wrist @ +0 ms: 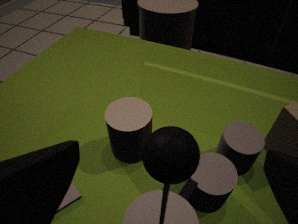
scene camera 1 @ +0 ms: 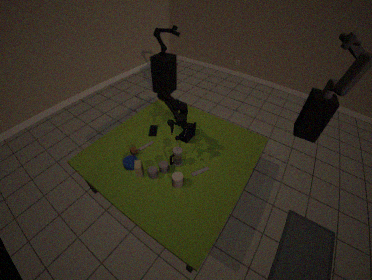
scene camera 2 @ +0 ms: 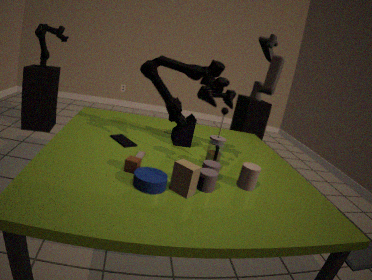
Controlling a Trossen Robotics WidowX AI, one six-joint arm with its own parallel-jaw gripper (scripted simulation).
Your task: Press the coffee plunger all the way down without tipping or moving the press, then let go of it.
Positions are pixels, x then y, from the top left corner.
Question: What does the gripper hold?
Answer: Nothing.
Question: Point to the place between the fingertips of the gripper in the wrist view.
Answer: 172, 155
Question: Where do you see a blue disc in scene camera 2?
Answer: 149, 180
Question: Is the gripper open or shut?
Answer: Open.
